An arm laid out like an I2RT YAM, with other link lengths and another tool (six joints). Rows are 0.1 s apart.
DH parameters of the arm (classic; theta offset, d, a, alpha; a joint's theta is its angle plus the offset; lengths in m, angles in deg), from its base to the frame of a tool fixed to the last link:
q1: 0 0.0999 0.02 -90
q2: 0 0 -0.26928 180
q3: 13.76 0 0.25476 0
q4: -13.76 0.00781 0.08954 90
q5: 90 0.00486 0 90
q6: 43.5 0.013 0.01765 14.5
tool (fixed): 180 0.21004 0 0
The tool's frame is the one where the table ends.
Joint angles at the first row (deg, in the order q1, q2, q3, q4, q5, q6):
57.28 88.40 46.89 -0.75 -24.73 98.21
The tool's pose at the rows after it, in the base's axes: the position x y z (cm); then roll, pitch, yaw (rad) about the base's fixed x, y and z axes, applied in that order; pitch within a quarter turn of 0, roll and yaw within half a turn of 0:
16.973 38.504 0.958 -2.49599 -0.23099 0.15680
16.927 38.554 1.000 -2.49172 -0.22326 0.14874
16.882 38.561 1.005 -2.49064 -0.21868 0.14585
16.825 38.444 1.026 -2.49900 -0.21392 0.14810
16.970 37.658 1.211 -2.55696 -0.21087 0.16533
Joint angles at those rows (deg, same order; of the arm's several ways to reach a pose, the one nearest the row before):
57.19 88.01 45.91 0.32 -24.53 99.42
57.19 87.98 45.84 0.54 -24.56 100.12
57.19 87.99 45.85 0.53 -24.60 100.42
57.21 87.96 46.35 -0.56 -24.54 100.33
57.27 87.94 49.54 -7.03 -23.29 98.56

